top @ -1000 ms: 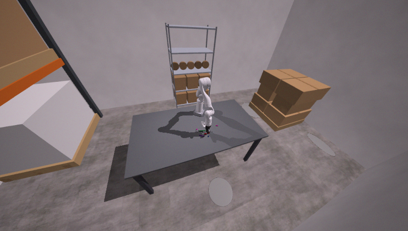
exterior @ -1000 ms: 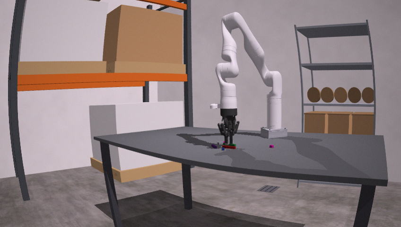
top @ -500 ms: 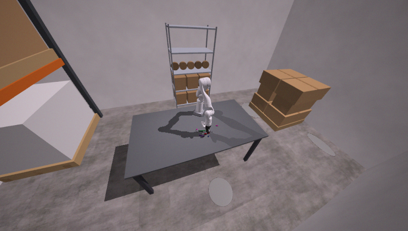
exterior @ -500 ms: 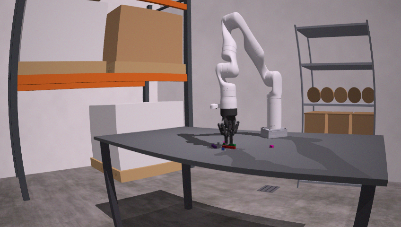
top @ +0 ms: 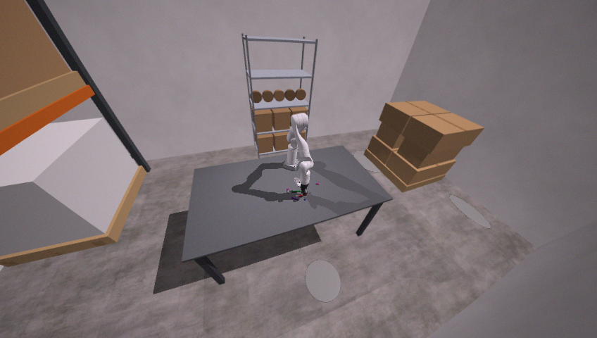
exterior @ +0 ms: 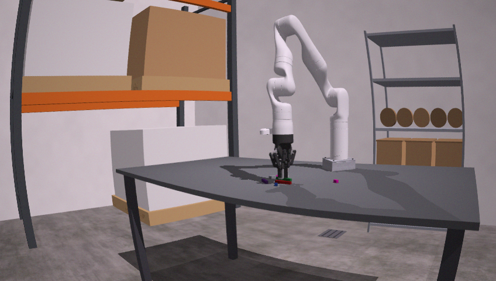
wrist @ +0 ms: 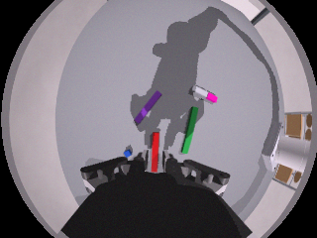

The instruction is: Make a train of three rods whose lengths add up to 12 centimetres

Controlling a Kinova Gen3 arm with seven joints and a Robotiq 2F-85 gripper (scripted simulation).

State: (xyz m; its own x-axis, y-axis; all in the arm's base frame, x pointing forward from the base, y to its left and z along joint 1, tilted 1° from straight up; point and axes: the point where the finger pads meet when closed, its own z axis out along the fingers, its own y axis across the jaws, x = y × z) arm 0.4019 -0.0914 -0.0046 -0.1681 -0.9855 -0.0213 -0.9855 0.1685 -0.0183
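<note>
Now: the red rod 3 cm below my hand. The rest, counted from my hand: purple rod: 8 cm to the right, 3 cm below; green rod: 6 cm behind, 3 cm to the right, 3 cm below; blue rod: 5 cm ahead, 3 cm below.
</note>
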